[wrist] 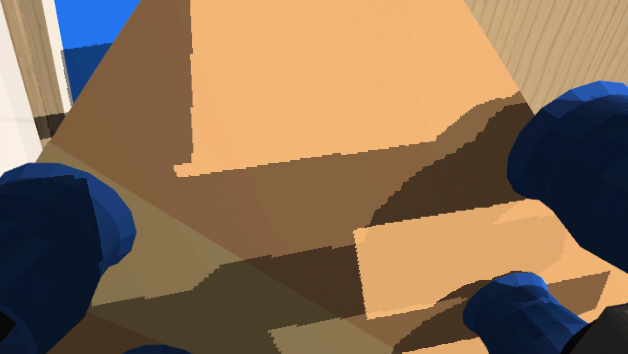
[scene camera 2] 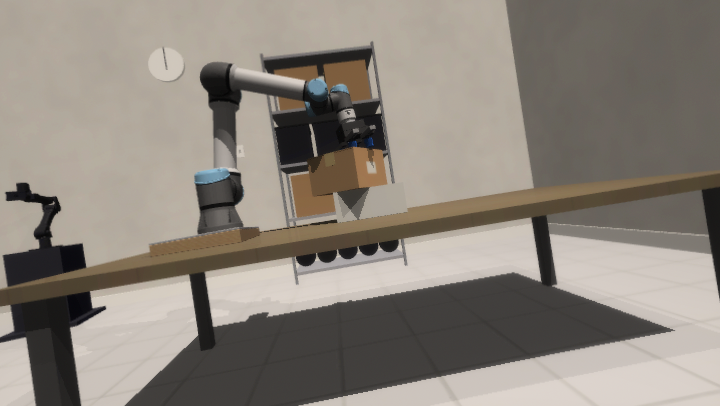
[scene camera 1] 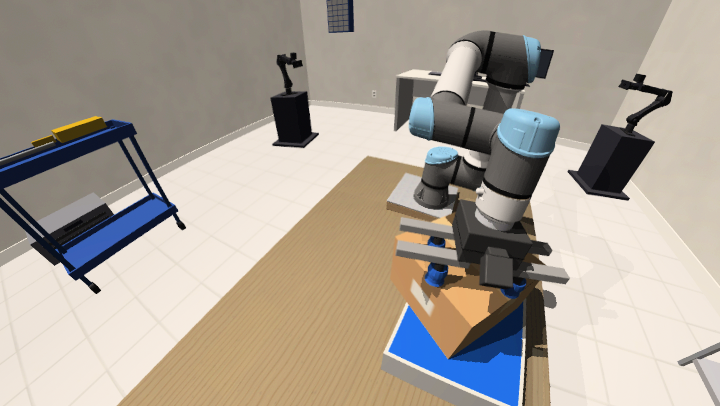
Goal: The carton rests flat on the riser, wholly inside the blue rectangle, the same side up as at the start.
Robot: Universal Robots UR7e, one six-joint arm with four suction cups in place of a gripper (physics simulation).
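The brown carton (scene camera 1: 466, 295) (scene camera 2: 332, 174) (wrist: 300, 100) stands upright on the pale riser (scene camera 1: 413, 377) (scene camera 2: 388, 199) (wrist: 54, 25), turned so that a corner points to the riser's front. It reaches past the riser on the side of the arm's base. The blue rectangle (scene camera 1: 413, 342) (wrist: 95, 20) shows around the carton's front corner; its rear part is hidden. A pale label is on a carton side. My gripper (scene camera 1: 473, 267) (scene camera 2: 361, 143) (wrist: 320, 250) is open, its blue cups at the carton's top face; whether all of them touch is unclear.
The wooden table (scene camera 1: 282, 287) (scene camera 2: 453, 209) carries the riser and the arm's base plate (scene camera 1: 403, 194) (scene camera 2: 196, 243). A blue cart (scene camera 1: 115, 234) stands at the left, black pedestals (scene camera 1: 291, 118) (scene camera 1: 616, 158) further back. A shelf rack (scene camera 2: 322, 118) stands behind the carton in scene camera 2.
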